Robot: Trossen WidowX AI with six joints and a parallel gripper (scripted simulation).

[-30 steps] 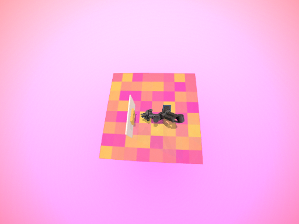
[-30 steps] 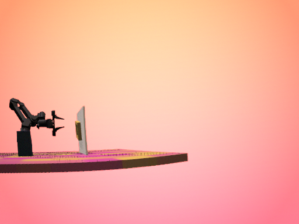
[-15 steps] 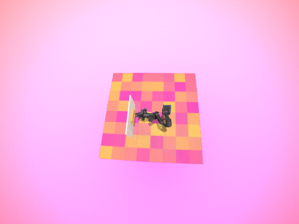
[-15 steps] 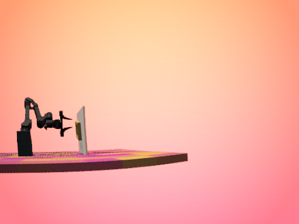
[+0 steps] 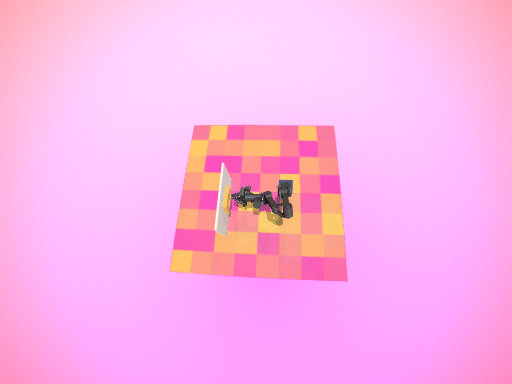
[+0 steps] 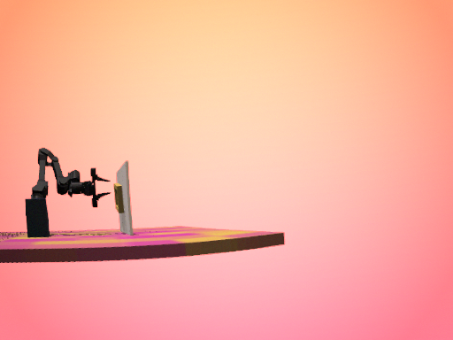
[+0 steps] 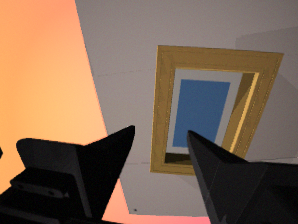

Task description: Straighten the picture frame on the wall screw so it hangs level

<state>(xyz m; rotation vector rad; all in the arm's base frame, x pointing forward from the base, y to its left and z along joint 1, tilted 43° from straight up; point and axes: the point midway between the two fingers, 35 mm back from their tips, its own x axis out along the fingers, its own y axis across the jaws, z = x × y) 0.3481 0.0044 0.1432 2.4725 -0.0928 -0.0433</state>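
Now: gripper tip 5 cm short of the gold picture frame, 5 cm above it and 1 cm to the right of it. Also, from my gripper tip: wall panel 7 cm below, 6 cm ahead, 1 cm to the left.
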